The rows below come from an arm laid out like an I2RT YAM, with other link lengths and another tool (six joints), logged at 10 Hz.
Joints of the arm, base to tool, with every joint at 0 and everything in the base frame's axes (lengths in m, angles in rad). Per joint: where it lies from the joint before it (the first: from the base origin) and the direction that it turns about. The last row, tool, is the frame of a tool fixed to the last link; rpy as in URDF.
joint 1: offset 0 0 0.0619 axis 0 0 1
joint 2: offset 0.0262 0.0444 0.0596 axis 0 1 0
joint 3: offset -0.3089 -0.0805 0 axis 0 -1 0
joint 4: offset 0.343 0.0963 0.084 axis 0 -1 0
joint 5: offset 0.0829 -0.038 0.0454 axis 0 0 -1
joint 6: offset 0.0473 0 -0.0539 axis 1 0 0
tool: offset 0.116 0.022 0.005 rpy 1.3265 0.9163 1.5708
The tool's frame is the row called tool.
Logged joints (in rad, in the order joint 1, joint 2, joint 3, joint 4, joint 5, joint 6), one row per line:
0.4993 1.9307 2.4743 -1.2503 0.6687 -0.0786
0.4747 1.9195 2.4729 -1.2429 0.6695 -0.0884
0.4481 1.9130 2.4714 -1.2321 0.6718 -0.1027
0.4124 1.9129 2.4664 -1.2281 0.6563 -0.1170
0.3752 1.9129 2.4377 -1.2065 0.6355 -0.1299
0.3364 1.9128 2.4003 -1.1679 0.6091 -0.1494
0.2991 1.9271 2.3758 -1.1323 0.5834 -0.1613
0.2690 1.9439 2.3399 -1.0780 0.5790 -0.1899
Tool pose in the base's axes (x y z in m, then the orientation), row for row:
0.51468 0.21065 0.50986 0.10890 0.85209 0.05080 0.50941
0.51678 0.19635 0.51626 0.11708 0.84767 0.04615 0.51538
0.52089 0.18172 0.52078 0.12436 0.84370 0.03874 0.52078
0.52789 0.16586 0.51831 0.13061 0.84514 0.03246 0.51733
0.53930 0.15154 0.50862 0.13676 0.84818 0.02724 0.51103
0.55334 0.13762 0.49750 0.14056 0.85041 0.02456 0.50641
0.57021 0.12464 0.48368 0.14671 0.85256 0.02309 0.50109
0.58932 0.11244 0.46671 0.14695 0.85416 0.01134 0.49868
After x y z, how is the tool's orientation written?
As a quaternion, x y z w.
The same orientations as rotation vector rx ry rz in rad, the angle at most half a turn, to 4 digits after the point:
0.2623 2.0523 0.1224
0.2813 2.0364 0.1109
0.2981 2.0221 0.0928
0.3135 2.0286 0.0779
0.3292 2.0414 0.0656
0.3390 2.0509 0.0592
0.3546 2.0608 0.0558
0.3556 2.0669 0.0274

